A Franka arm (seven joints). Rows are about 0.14 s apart.
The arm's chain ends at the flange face. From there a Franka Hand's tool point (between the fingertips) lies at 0.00 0.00 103.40 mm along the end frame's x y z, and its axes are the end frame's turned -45 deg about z.
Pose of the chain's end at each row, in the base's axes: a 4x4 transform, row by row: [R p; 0 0 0 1], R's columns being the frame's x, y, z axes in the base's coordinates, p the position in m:
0.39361 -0.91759 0.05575 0.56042; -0.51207 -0.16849 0.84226 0.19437; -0.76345 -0.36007 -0.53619 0.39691; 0 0 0 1
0.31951 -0.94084 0.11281 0.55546; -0.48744 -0.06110 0.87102 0.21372; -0.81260 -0.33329 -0.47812 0.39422; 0 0 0 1
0.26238 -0.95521 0.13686 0.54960; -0.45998 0.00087 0.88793 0.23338; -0.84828 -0.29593 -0.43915 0.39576; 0 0 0 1
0.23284 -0.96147 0.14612 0.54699; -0.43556 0.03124 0.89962 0.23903; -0.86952 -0.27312 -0.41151 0.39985; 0 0 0 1
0.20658 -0.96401 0.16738 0.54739; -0.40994 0.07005 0.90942 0.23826; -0.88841 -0.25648 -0.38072 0.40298; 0 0 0 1
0.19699 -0.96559 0.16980 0.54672; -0.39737 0.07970 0.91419 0.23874; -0.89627 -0.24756 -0.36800 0.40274; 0 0 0 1
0.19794 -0.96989 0.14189 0.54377; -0.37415 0.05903 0.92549 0.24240; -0.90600 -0.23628 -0.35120 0.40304; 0 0 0 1
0.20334 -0.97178 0.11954 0.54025; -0.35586 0.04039 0.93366 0.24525; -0.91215 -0.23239 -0.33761 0.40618; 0 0 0 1
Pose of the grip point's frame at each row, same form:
0.92716 -0.37051 0.05575 0.56618; -0.24295 -0.48123 0.84226 0.28146; -0.28523 -0.79445 -0.53619 0.34147; 0 0 0 1
0.89120 -0.43935 0.11281 0.56712; -0.30147 -0.38788 0.87102 0.30378; -0.33892 -0.81027 -0.47812 0.34478; 0 0 0 1
0.86097 -0.48990 0.13686 0.56375; -0.32587 -0.32464 0.88793 0.32519; -0.39057 -0.80908 -0.43915 0.35035; 0 0 0 1
0.84450 -0.51522 0.14612 0.56210; -0.33008 -0.28590 0.89962 0.33205; -0.42172 -0.80797 -0.41151 0.35730; 0 0 0 1
0.82773 -0.53558 0.16738 0.56470; -0.33940 -0.24034 0.90942 0.33229; -0.44684 -0.80956 -0.38072 0.36361; 0 0 0 1
0.82207 -0.54348 0.16980 0.56428; -0.33734 -0.22463 0.91419 0.33327; -0.45871 -0.80881 -0.36800 0.36469; 0 0 0 1
0.82578 -0.54585 0.14189 0.55844; -0.30630 -0.22282 0.92549 0.33810; -0.47356 -0.80771 -0.35120 0.36673; 0 0 0 1
0.83094 -0.54337 0.11954 0.55261; -0.28019 -0.22307 0.93366 0.34179; -0.48066 -0.80931 -0.33761 0.37127; 0 0 0 1

